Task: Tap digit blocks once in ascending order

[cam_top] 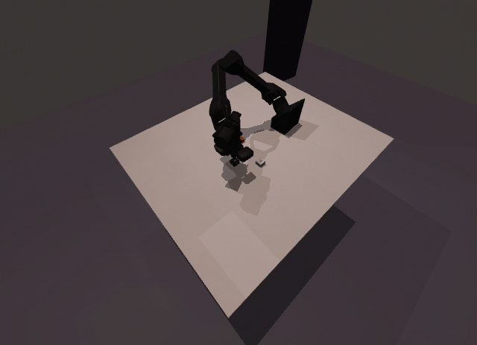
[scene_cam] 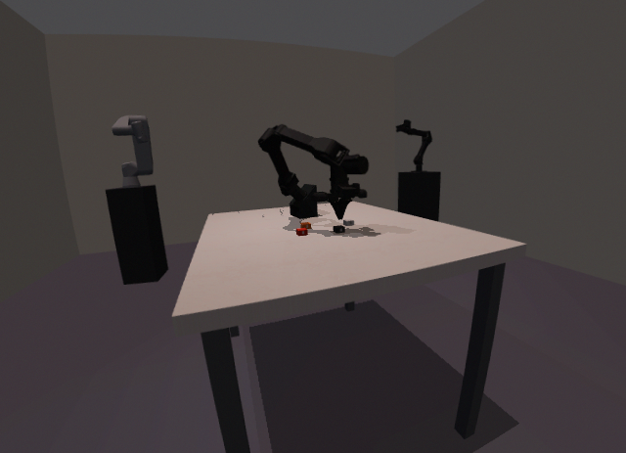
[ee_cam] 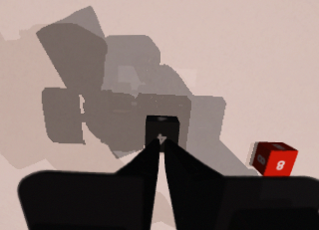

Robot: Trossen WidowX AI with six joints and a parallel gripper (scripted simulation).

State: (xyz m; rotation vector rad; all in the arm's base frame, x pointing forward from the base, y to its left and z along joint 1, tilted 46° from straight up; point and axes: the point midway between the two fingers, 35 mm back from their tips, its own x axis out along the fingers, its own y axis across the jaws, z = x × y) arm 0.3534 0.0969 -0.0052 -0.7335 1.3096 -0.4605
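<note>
Now: gripper tip 4 cm above the black block and 1 cm past it. Round my gripper tip: grey block 10 cm behind, 7 cm to the left, 4 cm below; red block 13 cm to the right, 4 cm below, 2 cm behind; orange block 11 cm behind, 10 cm to the right, 4 cm below.
</note>
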